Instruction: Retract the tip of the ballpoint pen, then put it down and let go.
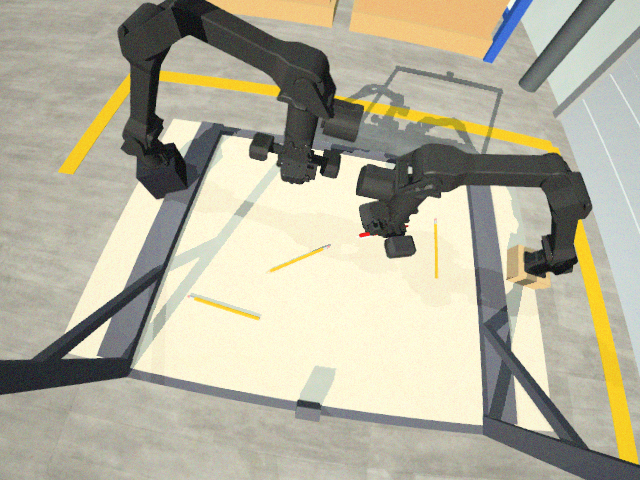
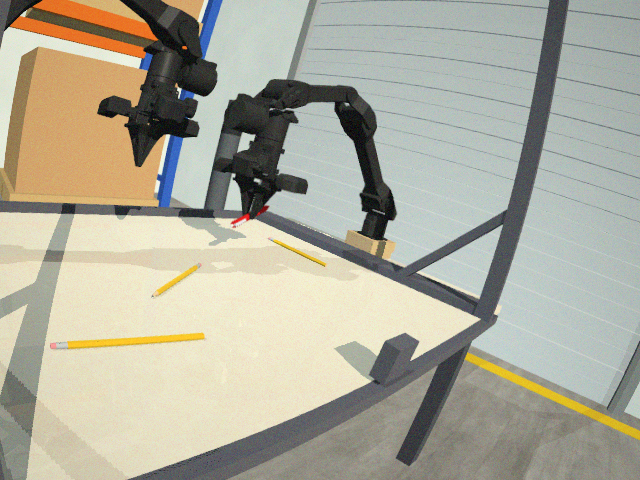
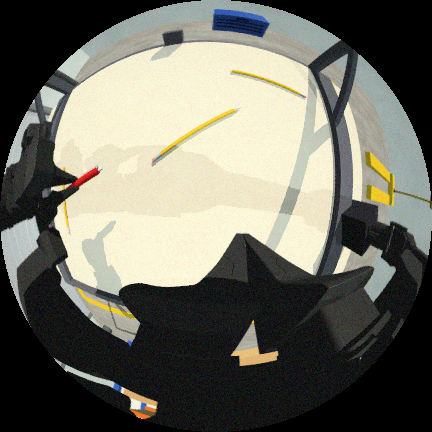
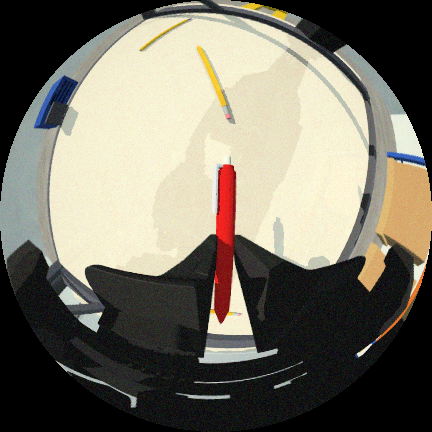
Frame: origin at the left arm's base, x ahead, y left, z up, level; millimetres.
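Seen in the pictures: left gripper, between the fingertips: [image 1: 291, 182] [image 2: 138, 166] [image 3: 240, 238]; right gripper, between the fingertips: [image 2: 247, 218] [image 3: 77, 183] [image 4: 224, 240]; left arm's base, origin of its link: [image 1: 155, 159] [image 3: 371, 230]; right arm's base, origin of its link: [image 1: 534, 264] [image 2: 372, 236].
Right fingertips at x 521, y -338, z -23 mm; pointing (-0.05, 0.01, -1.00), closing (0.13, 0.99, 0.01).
Observation:
Offsets run from my right fingertips to a thing's top centre. "*": to the spot under its first point. Level surfaces: height alone.
The red ballpoint pen {* dx -36, dy +3, dz +0 mm} [image 1: 365, 234] [image 2: 244, 218] [image 3: 84, 177] [image 4: 224, 201] has a white clip and a white button end. My right gripper [image 1: 380, 232] [image 2: 255, 210] [image 3: 77, 183] [image 4: 224, 240] is shut on its barrel and holds it a little above the cream table {dz -84 mm} [image 1: 347, 333], near the far edge. The button end sticks out past the fingertips. The pointed end lies back between the fingers. My left gripper [image 1: 297, 179] [image 2: 139, 159] [image 3: 240, 238] is shut and empty. It hangs high above the table, apart from the pen.
Three yellow pencils lie on the table: one in the middle [image 1: 299, 258] [image 2: 175, 280], one at the front left [image 1: 225, 306] [image 2: 142, 340], one at the right [image 1: 435, 248] [image 2: 298, 251]. A small grey block {dx -272, dy -337, dz -27 mm} [image 1: 309, 410] [image 2: 394, 357] sits on the front edge.

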